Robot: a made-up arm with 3 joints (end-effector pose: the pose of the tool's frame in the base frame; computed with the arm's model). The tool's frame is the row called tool. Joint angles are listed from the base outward.
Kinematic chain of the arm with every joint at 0, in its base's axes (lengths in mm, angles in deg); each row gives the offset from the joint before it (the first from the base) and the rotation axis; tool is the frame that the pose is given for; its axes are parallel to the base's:
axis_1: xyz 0 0 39.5 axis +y
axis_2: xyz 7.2 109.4 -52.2 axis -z
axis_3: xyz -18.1 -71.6 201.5 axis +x
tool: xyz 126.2 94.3 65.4
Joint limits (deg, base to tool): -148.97..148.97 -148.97..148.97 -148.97..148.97
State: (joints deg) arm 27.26 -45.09 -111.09
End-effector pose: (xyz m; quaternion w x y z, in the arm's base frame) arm 0.1196 0.1545 0.0204 0.5823 -0.6890 -0.1841 0.3903
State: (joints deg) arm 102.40 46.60 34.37
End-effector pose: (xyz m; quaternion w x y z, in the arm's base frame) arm 0.2378 0.0098 -0.0734 0.6409 -0.1245 0.6106 -0.4483
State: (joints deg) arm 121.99 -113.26 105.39
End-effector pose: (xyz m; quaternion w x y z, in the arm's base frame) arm 0.1301 0.2718 -0.1729 0.4193 -0.6548 -0.6136 0.1372
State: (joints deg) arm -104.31 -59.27 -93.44
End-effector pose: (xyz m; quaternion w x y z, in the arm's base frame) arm -0.0676 0.1962 0.0973 0.0813 -0.6559 -0.6914 -0.2917
